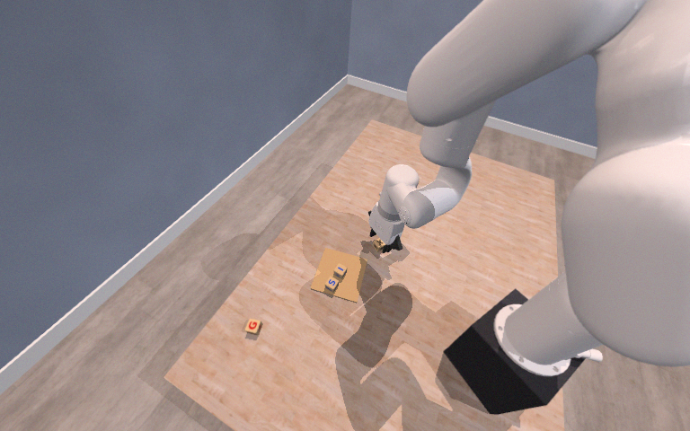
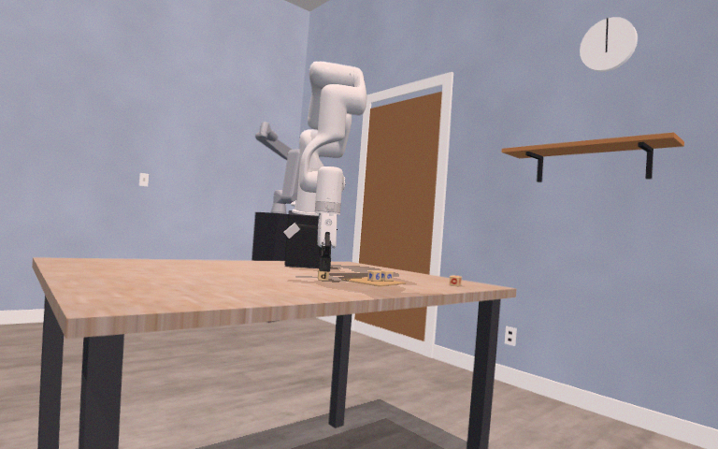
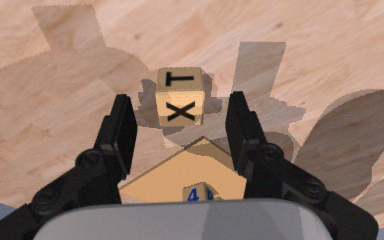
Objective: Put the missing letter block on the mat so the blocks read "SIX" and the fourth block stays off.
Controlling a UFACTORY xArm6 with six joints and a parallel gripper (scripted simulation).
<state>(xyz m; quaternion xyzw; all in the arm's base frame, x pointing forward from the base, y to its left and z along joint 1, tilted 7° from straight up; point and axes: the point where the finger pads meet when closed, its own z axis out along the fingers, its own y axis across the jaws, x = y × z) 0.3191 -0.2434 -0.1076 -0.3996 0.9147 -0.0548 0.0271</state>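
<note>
Now: the x block 3 cm below my hand. The rest, counted from my hand: s block: 17 cm to the left, 11 cm ahead, 3 cm below; then i block: 13 cm to the left, 10 cm ahead, 3 cm below; then mat: 13 cm to the left, 10 cm ahead, 4 cm below.
</note>
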